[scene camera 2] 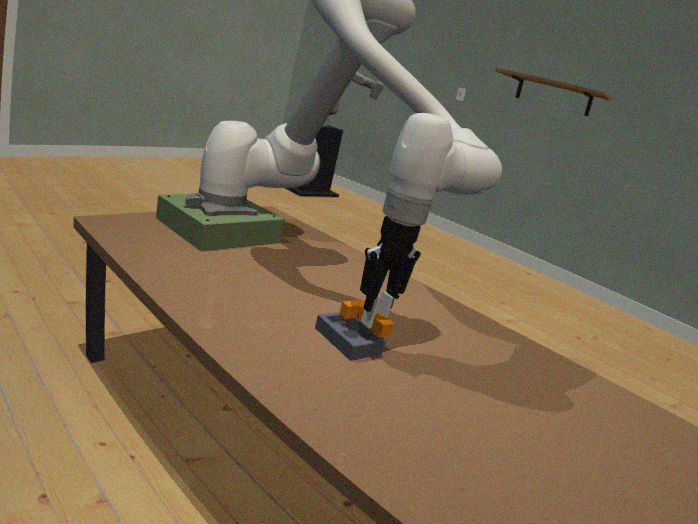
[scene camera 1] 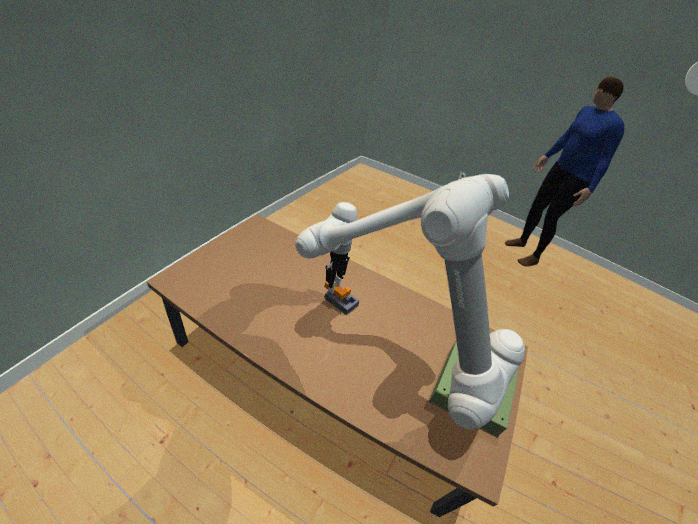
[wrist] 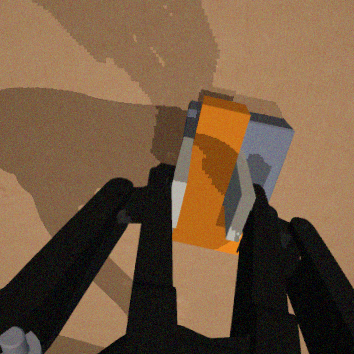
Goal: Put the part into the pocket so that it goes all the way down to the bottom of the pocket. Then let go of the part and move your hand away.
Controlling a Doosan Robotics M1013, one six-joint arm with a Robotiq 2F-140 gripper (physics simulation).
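Places are measured from the arm's base along level axes (x ahead, y left, z up), in metres.
Pixels of known places: gripper, fingertip midpoint: (scene camera 2: 372,323) (scene camera 1: 333,290) (wrist: 208,161); arm's base, origin of the base link: (scene camera 2: 221,206).
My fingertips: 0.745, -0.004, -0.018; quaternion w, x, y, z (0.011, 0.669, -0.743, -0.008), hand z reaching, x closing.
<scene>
For each thing: its top centre in the pictures, then the offset to it from my fingertips, as dx, dy, dz. Level surfaces: height alone.
- orange L-shaped part, middle of its top: (wrist: 226,190) (scene camera 2: 367,312) (scene camera 1: 338,285) -0.010, -0.014, +0.025
- blue-grey block with the pocket, middle of its top: (wrist: 222,191) (scene camera 2: 351,327) (scene camera 1: 342,296) -0.041, -0.018, -0.028
- brown table, its level: dz -0.064
The orange L-shaped part (scene camera 1: 342,292) (scene camera 2: 383,326) (wrist: 220,125) is held between the light finger pads of my gripper (scene camera 1: 336,285) (scene camera 2: 376,313) (wrist: 208,161), which is shut on it. The blue-grey block with the pocket (scene camera 1: 348,309) (scene camera 2: 367,350) (wrist: 274,137) lies on the table under the part. The part shows higher than the block's rim and lies along one long side of it. In the wrist view, more of the block shows to the right of the part, with a thin strip at its upper left. The pocket's floor is mostly hidden, and any contact cannot be told.
The brown table (scene camera 1: 264,349) (scene camera 2: 479,451) carries the green base block (scene camera 1: 445,389) (scene camera 2: 242,232) under the arm's foot. A person (scene camera 1: 586,141) in a blue top stands beyond the table. A wooden shelf (scene camera 2: 552,83) is on the wall. Arm shadows cross the table.
</scene>
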